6 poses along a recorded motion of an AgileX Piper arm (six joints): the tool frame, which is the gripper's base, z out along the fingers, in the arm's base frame.
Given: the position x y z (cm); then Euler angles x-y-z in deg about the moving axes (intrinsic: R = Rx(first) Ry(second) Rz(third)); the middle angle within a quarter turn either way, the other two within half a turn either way.
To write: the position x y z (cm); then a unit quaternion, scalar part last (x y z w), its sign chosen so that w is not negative. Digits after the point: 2 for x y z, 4 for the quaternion.
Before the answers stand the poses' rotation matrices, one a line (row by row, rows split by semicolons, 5 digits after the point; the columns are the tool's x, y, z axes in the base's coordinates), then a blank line. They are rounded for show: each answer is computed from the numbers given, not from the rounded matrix.
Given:
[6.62 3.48 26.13 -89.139 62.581 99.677]
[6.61 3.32 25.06 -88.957 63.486 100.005]
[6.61 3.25 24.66 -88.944 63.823 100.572]
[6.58 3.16 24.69 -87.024 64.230 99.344]
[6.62 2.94 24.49 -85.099 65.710 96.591]
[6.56 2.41 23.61 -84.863 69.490 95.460]
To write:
-0.07741 -0.45394 0.88766; 0.16401 0.87241 0.46044; -0.98342 0.18122 0.00692
-0.07756 -0.43963 0.89483; 0.17336 0.87791 0.44634; -0.98180 0.18975 0.00813
-0.08094 -0.43366 0.89744; 0.18274 0.87867 0.44107; -0.97982 0.19970 0.00813
-0.07059 -0.42899 0.90055; 0.19725 0.87897 0.43417; -0.97781 0.20828 0.02257
-0.04722 -0.40864 0.91148; 0.18911 0.89233 0.40985; -0.98082 0.19172 0.03514
-0.03334 -0.34878 0.93661; 0.17789 0.92010 0.34896; -0.98349 0.17825 0.03137

[6.62 3.48 26.13 -0.1040 0.6969 0.2302 0.6712]
[6.61 3.32 25.06 -0.0954 0.6977 0.2279 0.6724]
[6.61 3.25 24.66 -0.0898 0.6985 0.2293 0.6719]
[6.58 3.16 24.69 -0.0835 0.6941 0.2314 0.6766]
[6.62 2.94 24.49 -0.0795 0.6900 0.2180 0.6856]
[6.56 2.41 23.61 -0.0616 0.6932 0.1901 0.6925]

